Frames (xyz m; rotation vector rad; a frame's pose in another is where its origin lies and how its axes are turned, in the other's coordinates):
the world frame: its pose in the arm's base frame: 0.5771 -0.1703 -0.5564 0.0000 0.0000 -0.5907
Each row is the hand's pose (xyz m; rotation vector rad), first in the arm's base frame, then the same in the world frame.
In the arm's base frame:
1: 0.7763 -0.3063 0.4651 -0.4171 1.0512 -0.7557
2: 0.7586 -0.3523 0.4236 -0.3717 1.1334 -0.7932
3: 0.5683 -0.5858 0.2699 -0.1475 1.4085 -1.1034
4: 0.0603 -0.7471 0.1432 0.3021 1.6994 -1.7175
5: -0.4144 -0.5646 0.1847 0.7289 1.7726 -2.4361
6: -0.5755 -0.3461 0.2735 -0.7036 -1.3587 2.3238
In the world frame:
1: 0.2412 -0.0020 1.0215 -0.6877 0.8626 -0.2277
2: 0.2521 -0.0501 0.9800 -0.6672 0.9501 -0.2724
3: 0.2241 -0.3500 0.8263 -0.5272 1.2481 -0.6113
4: -0.1080 -0.7669 0.6996 -0.1897 1.5807 -1.2745
5: -0.6039 -0.8797 0.7411 0.1594 1.6767 -2.0314
6: -0.8594 -0.7879 0.8299 0.2957 1.6027 -2.5247

